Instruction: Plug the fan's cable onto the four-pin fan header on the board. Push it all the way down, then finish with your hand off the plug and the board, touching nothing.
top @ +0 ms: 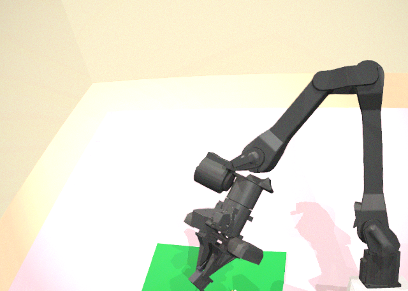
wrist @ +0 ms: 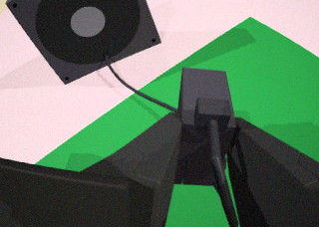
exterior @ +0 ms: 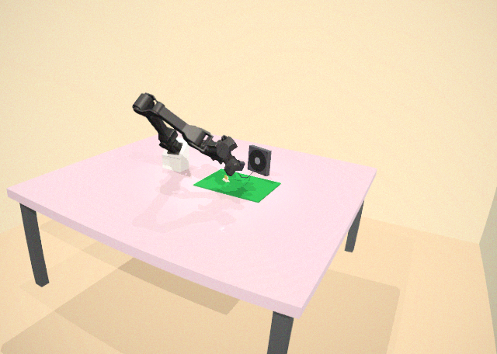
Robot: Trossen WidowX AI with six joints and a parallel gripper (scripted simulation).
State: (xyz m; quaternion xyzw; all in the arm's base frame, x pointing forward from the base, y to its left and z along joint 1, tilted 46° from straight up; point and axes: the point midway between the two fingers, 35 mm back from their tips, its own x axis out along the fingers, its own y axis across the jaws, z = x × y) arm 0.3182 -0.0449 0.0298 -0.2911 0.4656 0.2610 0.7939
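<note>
The green board is 11 cm below my gripper tip. Round my gripper tip: black fan: 2 cm ahead, 18 cm to the left, 4 cm below; then pale fan header: 6 cm behind, 1 cm to the left, 9 cm below; then dark fan plug: 1 cm to the left, 1 cm below.
</note>
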